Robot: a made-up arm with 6 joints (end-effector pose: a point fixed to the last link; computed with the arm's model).
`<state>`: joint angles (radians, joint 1 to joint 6).
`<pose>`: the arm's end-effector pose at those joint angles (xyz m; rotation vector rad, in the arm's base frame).
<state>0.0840 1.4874 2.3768 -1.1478 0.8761 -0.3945</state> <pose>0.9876 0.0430 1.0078 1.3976 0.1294 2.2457</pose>
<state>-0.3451 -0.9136 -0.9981 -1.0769 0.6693 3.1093</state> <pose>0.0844 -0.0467 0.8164 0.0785 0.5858 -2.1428</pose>
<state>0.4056 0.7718 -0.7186 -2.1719 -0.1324 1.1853</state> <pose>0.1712 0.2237 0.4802 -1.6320 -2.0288 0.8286</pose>
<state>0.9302 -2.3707 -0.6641 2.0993 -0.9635 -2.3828</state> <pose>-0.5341 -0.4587 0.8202 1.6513 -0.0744 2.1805</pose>
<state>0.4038 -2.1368 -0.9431 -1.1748 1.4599 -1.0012</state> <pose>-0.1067 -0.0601 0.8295 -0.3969 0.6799 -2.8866</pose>
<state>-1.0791 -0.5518 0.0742 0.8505 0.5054 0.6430</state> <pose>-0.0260 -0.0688 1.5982 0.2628 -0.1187 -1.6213</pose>
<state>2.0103 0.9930 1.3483 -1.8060 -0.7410 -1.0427</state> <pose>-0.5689 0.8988 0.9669 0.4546 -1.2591 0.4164</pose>
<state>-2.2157 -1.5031 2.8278 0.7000 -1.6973 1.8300</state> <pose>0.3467 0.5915 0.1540 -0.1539 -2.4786 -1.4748</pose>
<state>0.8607 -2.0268 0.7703 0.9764 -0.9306 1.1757</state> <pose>-0.7342 -0.8793 0.5119 1.6999 0.0603 -0.2010</pose>
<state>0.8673 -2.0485 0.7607 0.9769 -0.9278 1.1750</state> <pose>-0.7257 -0.8806 0.4936 1.7108 0.0583 -0.1893</pose>
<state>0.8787 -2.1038 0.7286 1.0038 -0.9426 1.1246</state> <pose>-0.7115 -0.8781 0.4498 1.7525 0.0827 -0.1336</pose>
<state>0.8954 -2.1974 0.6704 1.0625 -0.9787 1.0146</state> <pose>-0.6891 -0.8679 0.3785 1.8316 0.1370 -0.0233</pose>
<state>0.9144 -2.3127 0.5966 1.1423 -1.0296 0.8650</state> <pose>-0.6602 -0.8473 0.2950 1.9374 0.2070 0.1263</pose>
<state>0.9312 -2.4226 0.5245 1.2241 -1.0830 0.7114</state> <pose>-0.6314 -0.8200 0.2206 2.0467 0.2717 0.2820</pose>
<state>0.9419 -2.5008 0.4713 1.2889 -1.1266 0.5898</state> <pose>-0.6113 -0.7957 0.1714 2.1332 0.3173 0.4047</pose>
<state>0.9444 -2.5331 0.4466 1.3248 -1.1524 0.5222</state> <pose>-0.6055 -0.7832 0.1528 2.1787 0.3407 0.4679</pose>
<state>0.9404 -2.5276 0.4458 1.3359 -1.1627 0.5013</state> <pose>-0.6117 -0.7827 0.1577 2.1880 0.3489 0.4781</pose>
